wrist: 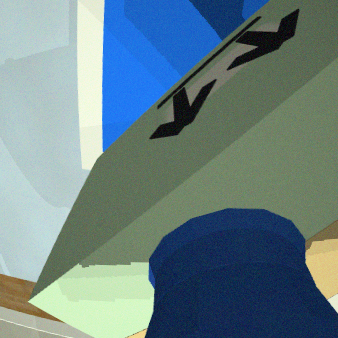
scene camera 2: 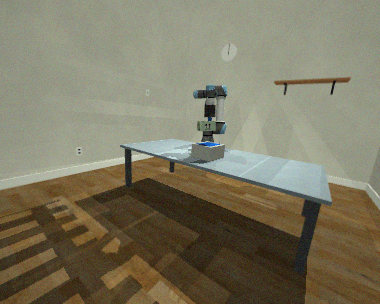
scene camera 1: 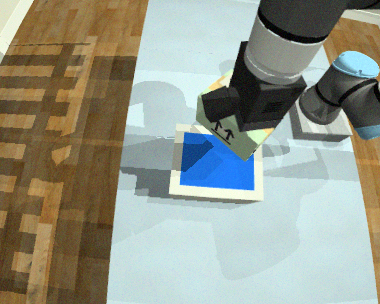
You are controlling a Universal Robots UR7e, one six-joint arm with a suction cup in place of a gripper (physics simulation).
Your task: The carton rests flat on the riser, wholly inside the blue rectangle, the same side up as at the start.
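Where they show: hand, its tool point: [wrist: 218, 231] [scene camera 2: 209, 122]; arm's base, origin of its link: [scene camera 1: 317, 107].
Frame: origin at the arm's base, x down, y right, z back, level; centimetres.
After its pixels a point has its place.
The green carton [scene camera 1: 241, 146] @[x -22.6, y -18.7, z -41.6 cm] [scene camera 2: 201, 126] @[x -21.8, y -10.1, z -48.0 cm] [wrist: 125, 175] @[x -24.4, y -17.6, z -42.4 cm] hangs from my suction gripper [scene camera 2: 210, 119] [wrist: 227, 265], which is shut on its top face. In scene camera 2 the carton looks level, its two printed arrows point up, and a gap shows between it and the riser. The riser [scene camera 1: 215, 192] @[x -6.1, y -25.0, z -45.1 cm] [scene camera 2: 206, 152] @[x -1.2, y -19.8, z -56.3 cm] [wrist: 90, 75] @[x -6.1, y -25.5, z -42.7 cm] is a pale block on the table with a blue rectangle [scene camera 1: 220, 172] @[x -6.1, y -19.9, z -42.8 cm] [scene camera 2: 210, 144] @[x -6.1, y -18.2, z -43.2 cm] [wrist: 135, 90] @[x -6.1, y -21.4, z -40.7 cm] on top. In scene camera 1 the carton is turned askew to the rectangle and overlaps its far right part. The wrist hides the cup there.
The pale blue table [scene camera 1: 165, 250] @[x 5.9, y -38.8, z -60.7 cm] [scene camera 2: 280, 172] @[x 5.9, y -76.7, z -51.2 cm] carries the riser. The arm's base plate [scene camera 1: 320, 131] @[x -0.8, y -9.8, z -3.4 cm] stands on the table to the right of the riser in scene camera 1. A wall shelf [scene camera 2: 312, 81] and a clock [scene camera 2: 229, 52] are on the back walls.
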